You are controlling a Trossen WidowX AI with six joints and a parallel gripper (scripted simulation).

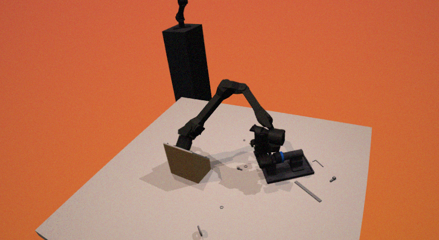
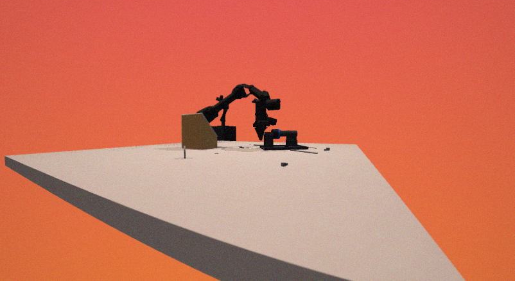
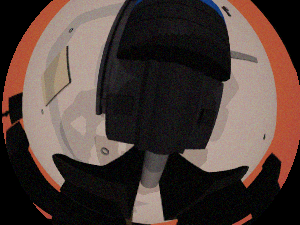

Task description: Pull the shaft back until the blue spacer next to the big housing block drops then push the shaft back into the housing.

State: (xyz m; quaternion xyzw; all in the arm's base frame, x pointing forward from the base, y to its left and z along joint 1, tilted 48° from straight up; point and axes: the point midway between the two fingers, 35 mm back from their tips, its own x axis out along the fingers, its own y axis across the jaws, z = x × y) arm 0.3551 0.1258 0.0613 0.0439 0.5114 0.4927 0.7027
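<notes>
My gripper tip is 50 mm short of the grey shaft, 40 mm to the right of it and 30 mm below it. From my gripper tip the other things lie so: grey bar 240 mm ahead, 20 mm to the right, 40 mm below; then hex key 220 mm ahead, 180 mm to the left, 40 mm below; then blue spacer 70 mm ahead, 60 mm to the left, 30 mm above.
</notes>
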